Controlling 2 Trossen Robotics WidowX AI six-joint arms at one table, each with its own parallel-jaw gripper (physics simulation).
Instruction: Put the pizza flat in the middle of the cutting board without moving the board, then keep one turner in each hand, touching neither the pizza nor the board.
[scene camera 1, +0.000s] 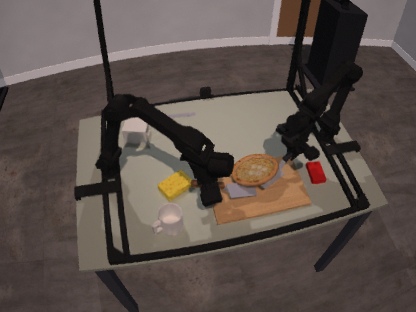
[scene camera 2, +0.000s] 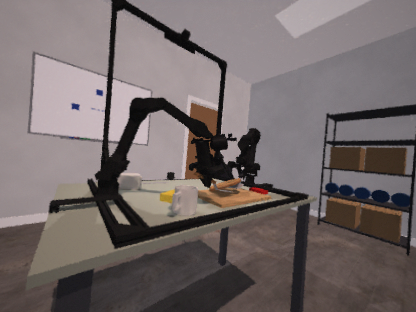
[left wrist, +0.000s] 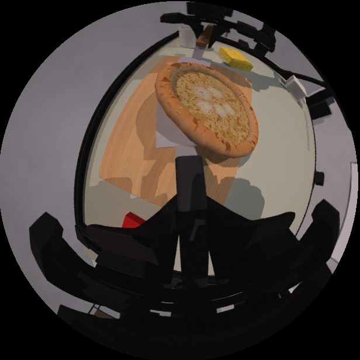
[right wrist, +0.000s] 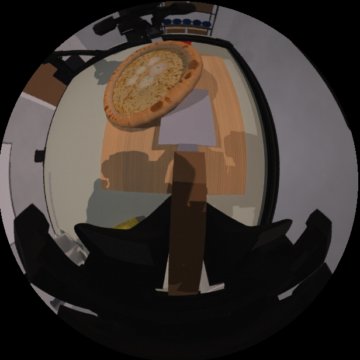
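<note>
The pizza (scene camera 1: 255, 169) (scene camera 2: 226, 185) (left wrist: 217, 107) (right wrist: 150, 82) is tilted over the rear part of the cutting board (scene camera 1: 265, 205) (scene camera 2: 235, 199) (left wrist: 125, 167) (right wrist: 225, 100), its front edge raised and its rear edge low, past the board's rear edge. My left gripper (left wrist: 189, 197) is shut on the black-handled turner (scene camera 1: 274, 179) (left wrist: 191, 182), whose blade is partly under the pizza. My right gripper (scene camera 1: 208, 185) (right wrist: 183, 200) is shut on the brown-handled turner (scene camera 1: 241, 191) (right wrist: 189, 122), whose blade lies low over the board at the pizza's front edge. Whether the blades touch the board is unclear.
A yellow sponge (scene camera 1: 175, 185) (left wrist: 236, 58) and a white mug (scene camera 1: 171, 219) (scene camera 2: 185, 201) stand left of the board in scene camera 1. A red block (scene camera 1: 316, 172) (scene camera 2: 259, 190) lies right of it. A white container (scene camera 1: 136, 131) stands rear left. A black frame surrounds the work area.
</note>
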